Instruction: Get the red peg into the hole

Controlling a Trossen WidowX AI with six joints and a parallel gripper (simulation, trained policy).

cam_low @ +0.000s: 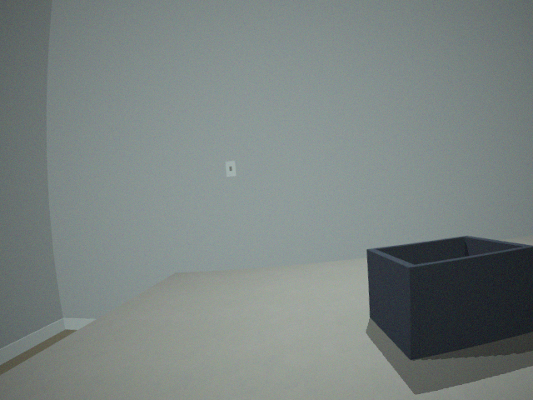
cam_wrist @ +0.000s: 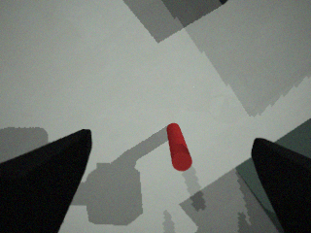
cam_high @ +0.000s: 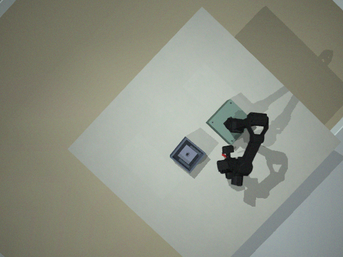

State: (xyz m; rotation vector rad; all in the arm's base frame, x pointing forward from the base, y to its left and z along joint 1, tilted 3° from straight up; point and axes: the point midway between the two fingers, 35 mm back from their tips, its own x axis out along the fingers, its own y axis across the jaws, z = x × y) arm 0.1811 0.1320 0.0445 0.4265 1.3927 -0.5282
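Now: the red peg 8 cm below my gripper tip, 3 cm behind it and 1 cm to the left of it. Round my gripper tip: dark blue box: 16 cm to the right, 14 cm ahead, 9 cm below.
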